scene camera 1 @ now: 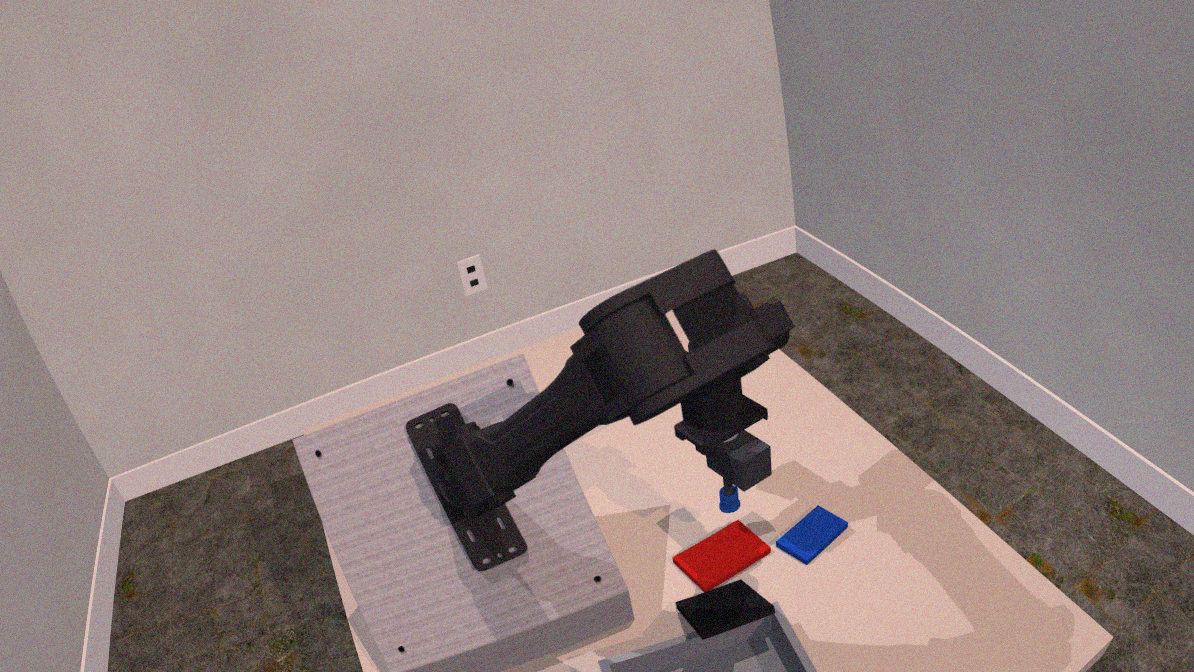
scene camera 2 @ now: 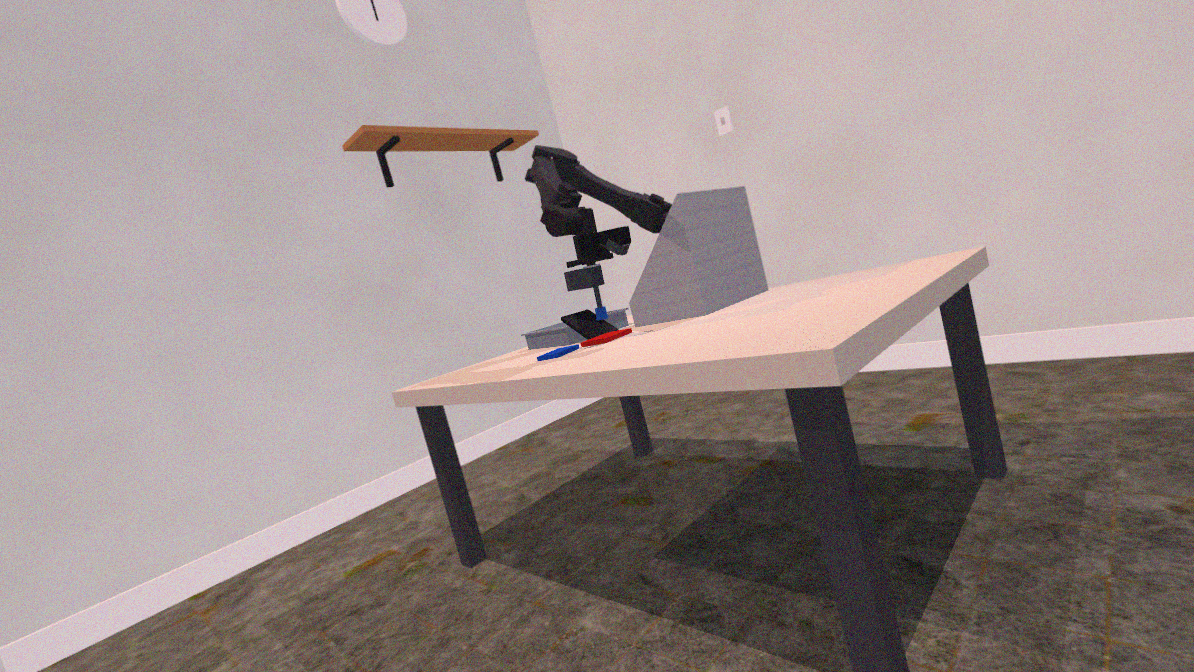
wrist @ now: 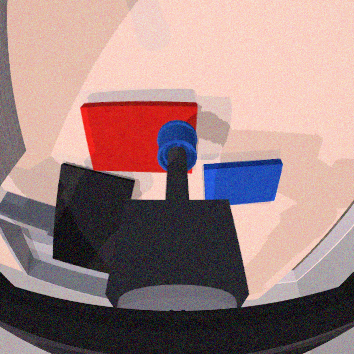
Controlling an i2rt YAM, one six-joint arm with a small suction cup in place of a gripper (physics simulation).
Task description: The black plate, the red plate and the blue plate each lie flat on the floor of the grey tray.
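Places are measured from the arm's base along level axes (x left, y back, z up), in metres.
Pixels of known places: hand, its tool point: point(scene camera 1: 729, 506) point(scene camera 2: 602, 318) point(wrist: 176, 137); arm's base, origin of its link: point(scene camera 1: 465, 488) point(scene camera 2: 685, 235).
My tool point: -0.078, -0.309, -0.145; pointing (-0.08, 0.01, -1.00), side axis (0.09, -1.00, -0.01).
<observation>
Ahead of a thing's pixels: the offset from my tool point to its top centre, as dx, dy, dz. Level surfaces: height alone.
My suction cup point(scene camera 1: 729, 500) point(scene camera 2: 600, 313) point(wrist: 177, 142) is blue, empty and off. It hangs a little above the red plate's side, overlapping that plate in the wrist view. The red plate {-0.034, +0.035, -0.044} point(scene camera 1: 720, 555) point(scene camera 2: 603, 338) point(wrist: 125, 135) lies flat on the table beside the tray. The blue plate {-0.084, -0.084, -0.045} point(scene camera 1: 812, 534) point(scene camera 2: 557, 353) point(wrist: 242, 182) lies flat on the table, apart from the red one. The black plate point(scene camera 1: 725, 607) point(scene camera 2: 584, 323) point(wrist: 87, 215) is tilted against the wall of the grey tray {-0.278, +0.179, -0.005} point(scene camera 1: 660, 651) point(scene camera 2: 547, 337) point(wrist: 30, 211), its lower end towards the red plate. Part of the tray is out of view.
The arm stands on a grey wood-grain block point(scene camera 1: 375, 517) point(scene camera 2: 710, 250) on the pale table {dz -0.055} point(scene camera 1: 885, 601) point(scene camera 2: 852, 308). The black plate's tilted top stands at the tray's rim. A brown shelf point(scene camera 2: 451, 139) hangs on the wall behind the arm in scene camera 2.
</observation>
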